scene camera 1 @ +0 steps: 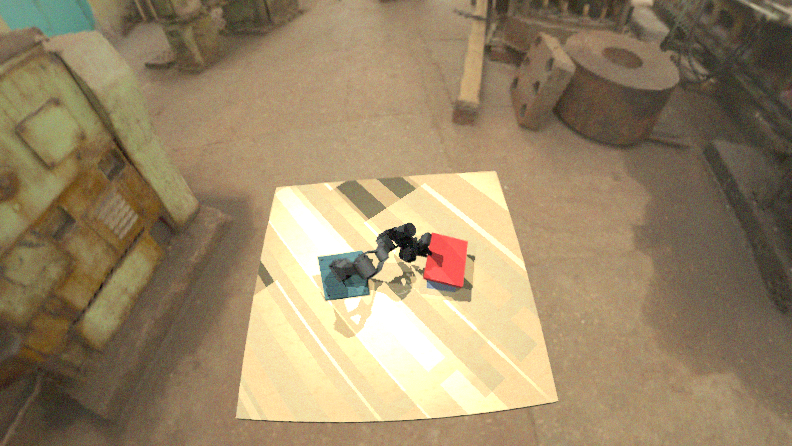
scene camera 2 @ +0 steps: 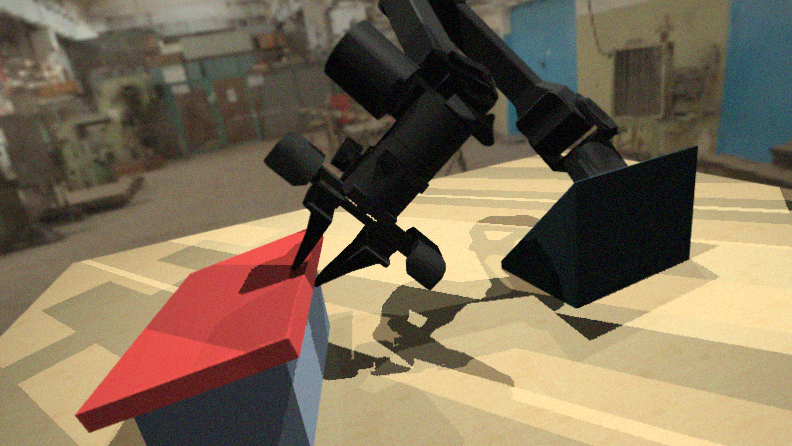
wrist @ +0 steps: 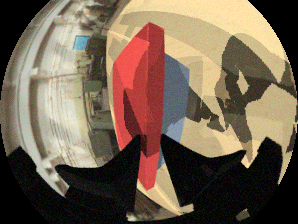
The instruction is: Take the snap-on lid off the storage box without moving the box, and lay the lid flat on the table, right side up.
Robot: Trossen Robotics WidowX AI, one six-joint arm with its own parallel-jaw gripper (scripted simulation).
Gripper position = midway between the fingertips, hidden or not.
Observation:
I see my gripper (scene camera 2: pixel 303 276), a red lid (scene camera 2: pixel 247 314) and a storage box (scene camera 2: pixel 287 397).
The red lid is seen too in scene camera 1 (scene camera 1: pixel 446 265) and in the wrist view (wrist: pixel 138 73). The storage box shows as well in the wrist view (wrist: pixel 176 83). My gripper shows as well in the wrist view (wrist: pixel 150 137).

